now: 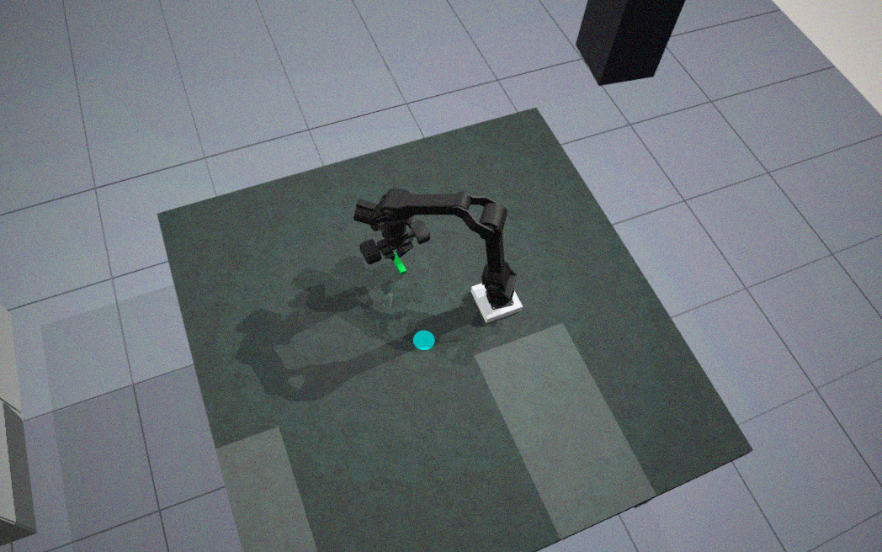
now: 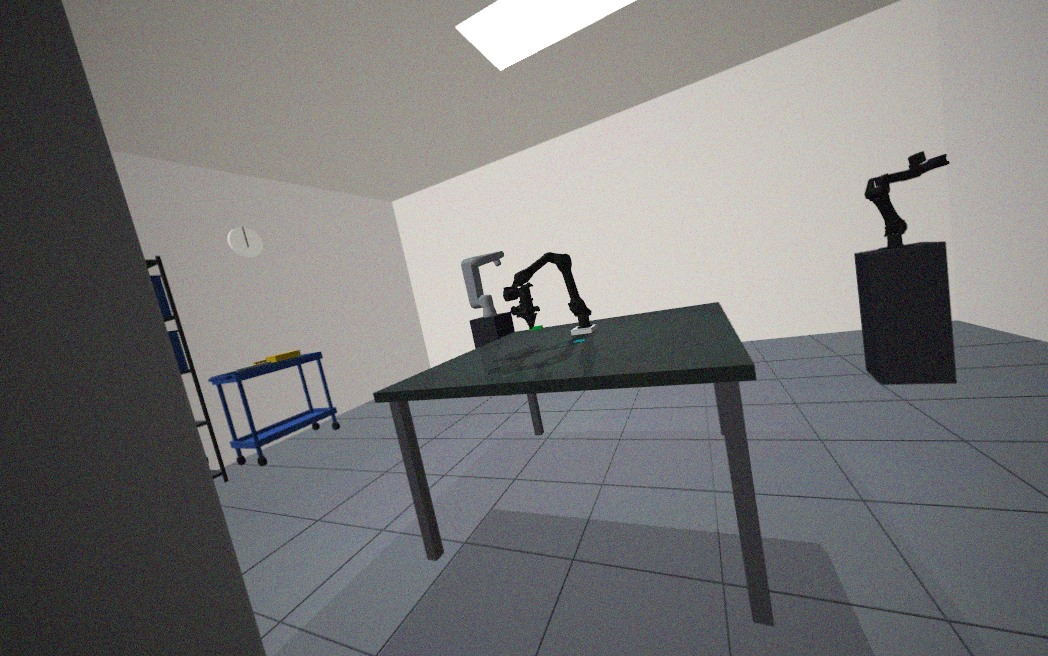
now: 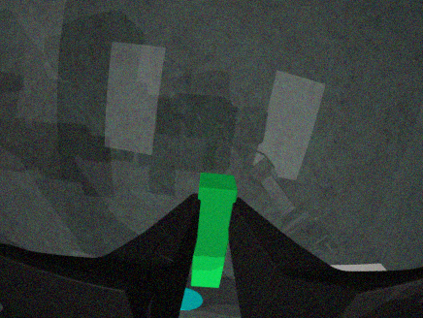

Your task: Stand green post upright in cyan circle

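The green post lies 2 cm to the left of my gripper tip. The rest, counted from my gripper tip: cyan circle (23 cm to the left, 9 cm below, 2 cm behind).
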